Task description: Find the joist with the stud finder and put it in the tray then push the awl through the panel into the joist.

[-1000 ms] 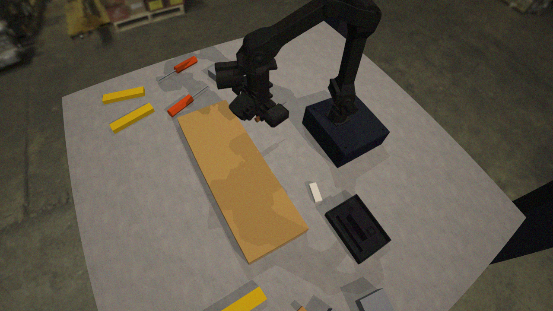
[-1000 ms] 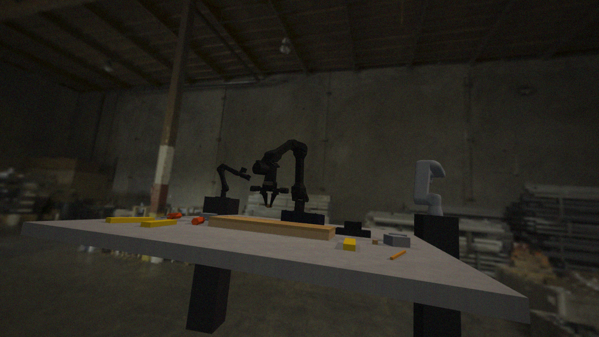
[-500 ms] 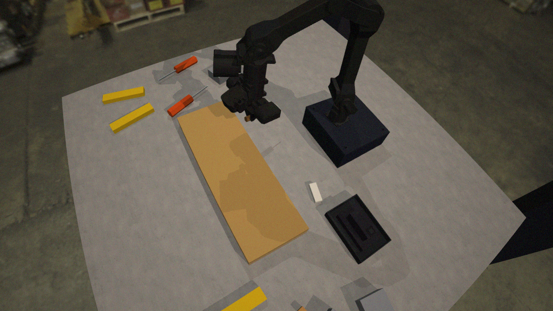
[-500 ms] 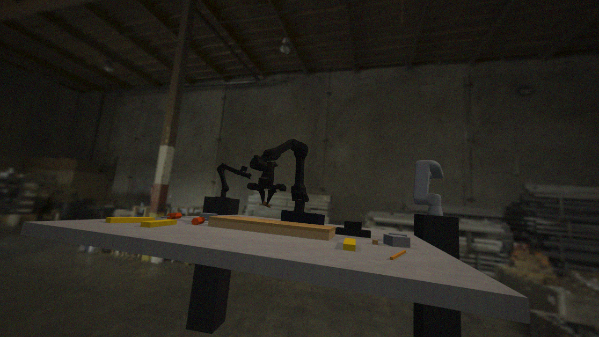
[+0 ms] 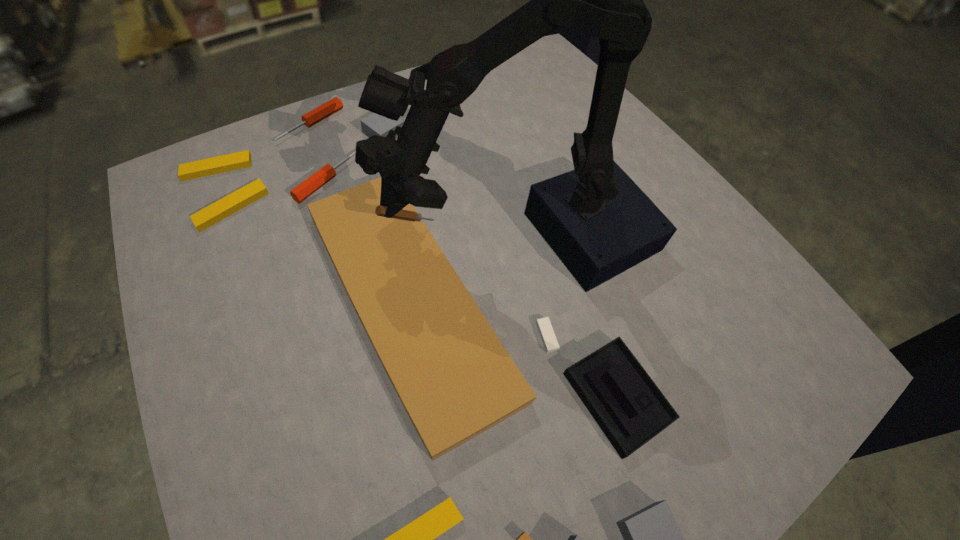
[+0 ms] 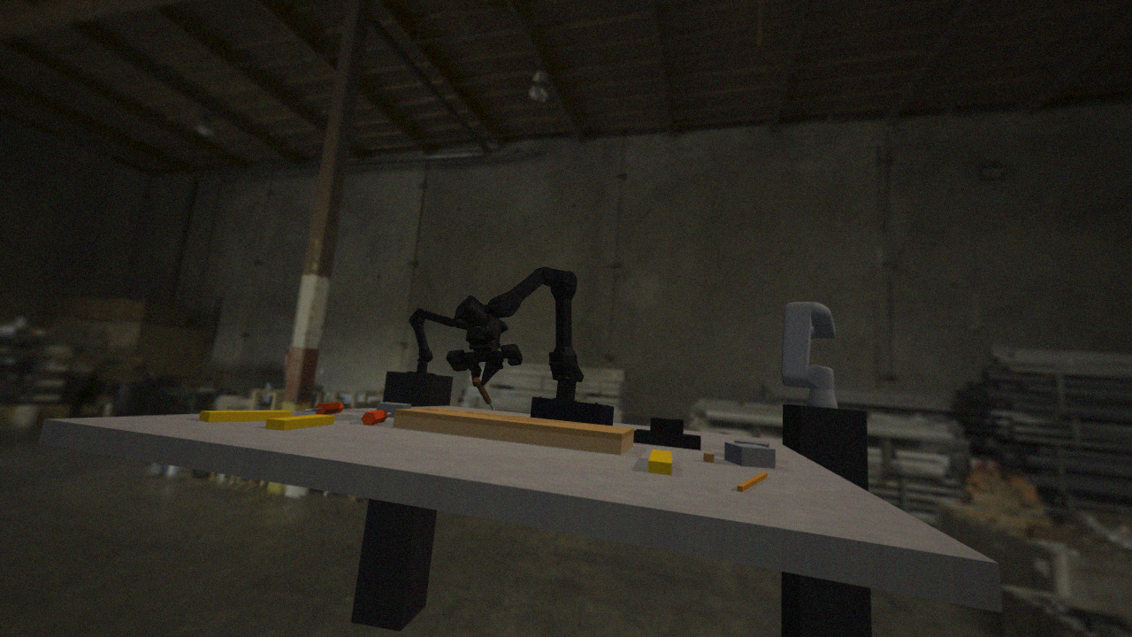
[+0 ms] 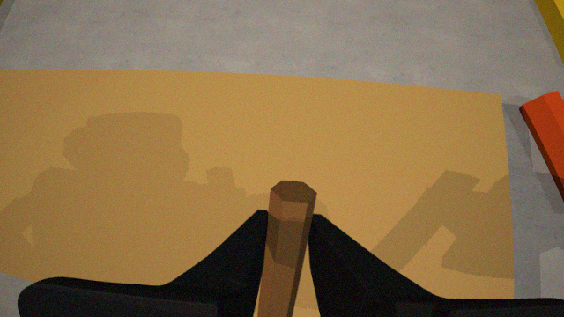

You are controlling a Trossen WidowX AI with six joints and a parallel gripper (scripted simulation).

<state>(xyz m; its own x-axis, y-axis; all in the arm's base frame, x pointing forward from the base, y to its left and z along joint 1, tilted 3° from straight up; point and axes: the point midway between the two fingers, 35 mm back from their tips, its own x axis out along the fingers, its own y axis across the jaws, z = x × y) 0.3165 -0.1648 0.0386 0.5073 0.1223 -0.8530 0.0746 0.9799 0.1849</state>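
Right now my gripper tip is 5 cm past the awl, 1 cm to the right of it and 3 cm above it. Round my gripper tip: small white block: 13 cm behind, 30 cm to the left, 10 cm below; then tray: 15 cm behind, 46 cm to the left, 9 cm below; then stud finder: 15 cm behind, 47 cm to the left, 6 cm below.
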